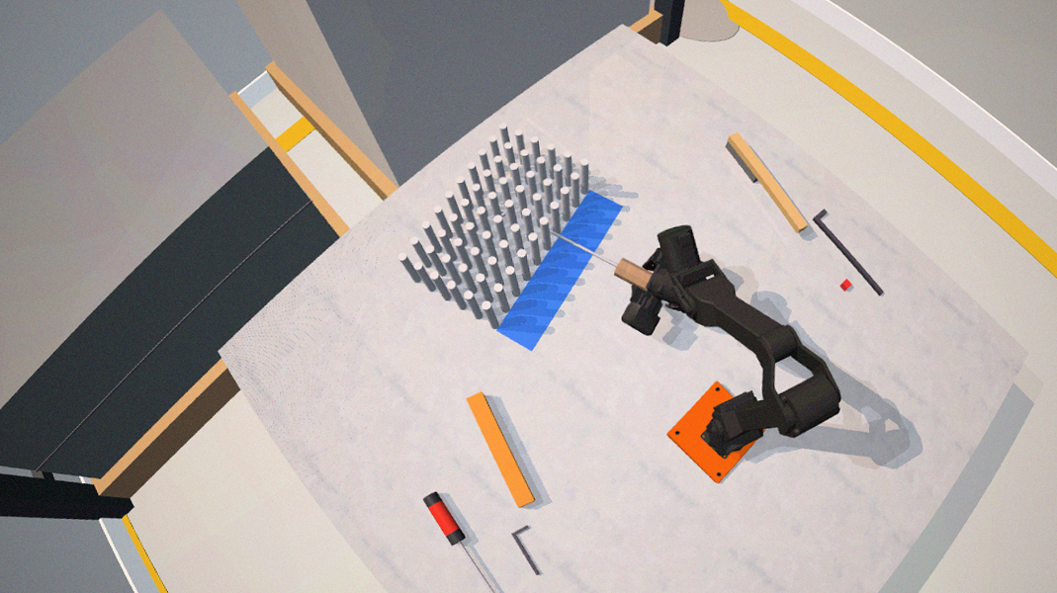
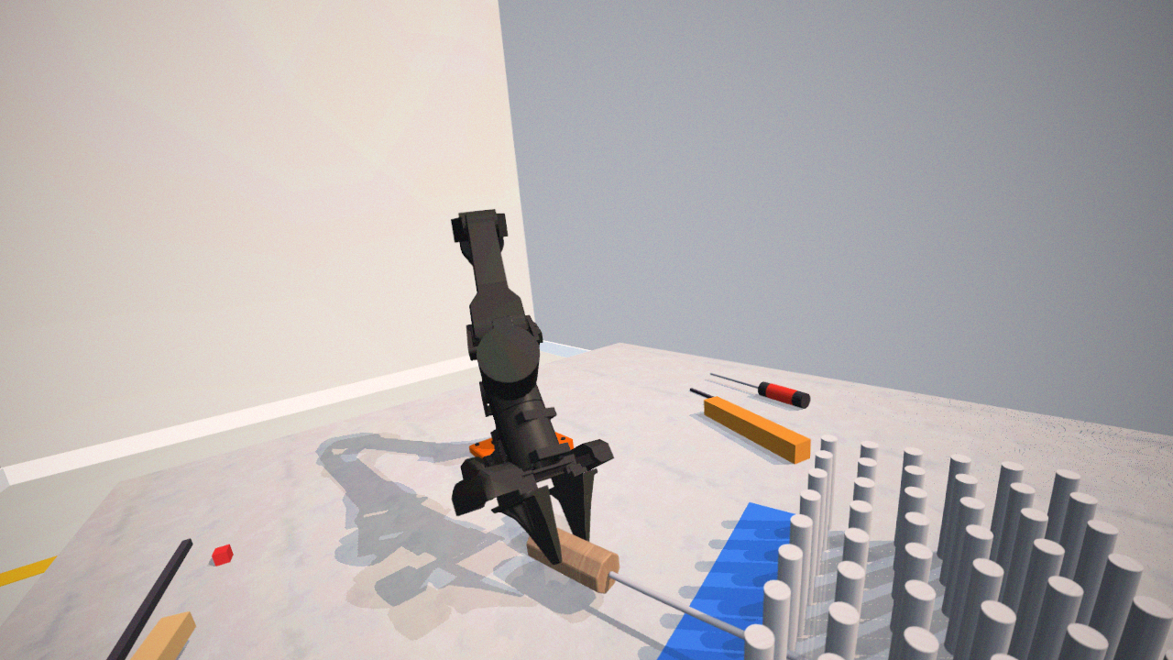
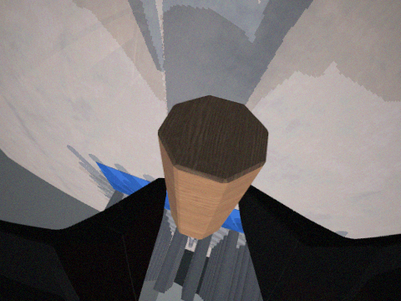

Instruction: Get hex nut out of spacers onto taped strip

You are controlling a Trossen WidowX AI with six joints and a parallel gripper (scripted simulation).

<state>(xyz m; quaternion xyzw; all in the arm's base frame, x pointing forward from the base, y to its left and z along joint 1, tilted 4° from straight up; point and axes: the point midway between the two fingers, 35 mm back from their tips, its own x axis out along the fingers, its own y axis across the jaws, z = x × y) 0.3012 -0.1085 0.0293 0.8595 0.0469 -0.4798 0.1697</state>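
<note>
My gripper tip is 13 cm short of the blue taped strip, 7 cm to the right of it and 4 cm above it. From my gripper tip the other things lie so: orange bar: 4 cm behind, 41 cm to the left, 2 cm below; wood-handled hook tool: 10 cm ahead, 2 cm to the left, 1 cm below; red cube: 33 cm behind, 31 cm to the right, 3 cm below.
</note>
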